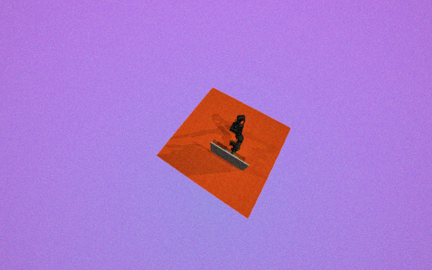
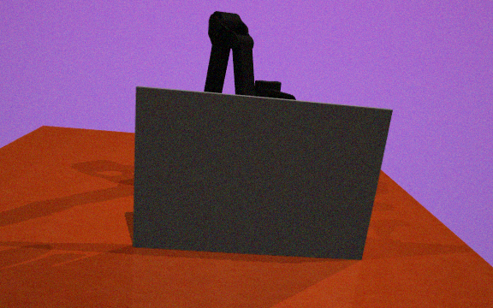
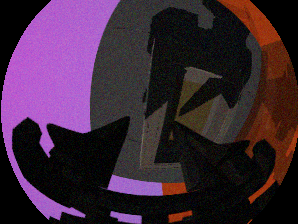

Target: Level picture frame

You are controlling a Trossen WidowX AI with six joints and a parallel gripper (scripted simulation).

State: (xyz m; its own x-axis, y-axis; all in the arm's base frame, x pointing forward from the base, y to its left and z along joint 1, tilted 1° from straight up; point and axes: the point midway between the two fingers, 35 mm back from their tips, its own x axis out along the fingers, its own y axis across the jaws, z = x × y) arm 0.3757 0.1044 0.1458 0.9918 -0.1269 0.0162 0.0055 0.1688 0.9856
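My gripper tip is now 10 mm short of the picture frame, 10 mm to the left of it and 50 mm above it. The rest, counted from my gripper tip: grey wall panel 20 mm ahead, 30 mm to the right, 60 mm below.
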